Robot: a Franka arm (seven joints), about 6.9 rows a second.
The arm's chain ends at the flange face. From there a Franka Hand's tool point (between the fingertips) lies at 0.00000 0.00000 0.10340 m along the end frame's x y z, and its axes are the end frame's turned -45 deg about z.
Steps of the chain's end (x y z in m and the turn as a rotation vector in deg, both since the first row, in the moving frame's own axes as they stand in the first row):
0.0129 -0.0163 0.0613 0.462 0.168 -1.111
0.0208 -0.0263 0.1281 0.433 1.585 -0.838
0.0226 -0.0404 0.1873 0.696 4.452 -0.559
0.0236 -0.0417 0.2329 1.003 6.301 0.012
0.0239 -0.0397 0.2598 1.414 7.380 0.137
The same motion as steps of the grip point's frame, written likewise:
0.0214 -0.0028 0.0613 0.208 0.445 -1.111
0.0359 -0.0024 0.1281 -0.815 1.427 -0.838
0.0511 -0.0078 0.1870 -2.656 3.640 -0.559
0.0555 -0.0061 0.2323 -3.746 5.165 0.012
0.0562 -0.0036 0.2589 -4.219 6.218 0.137

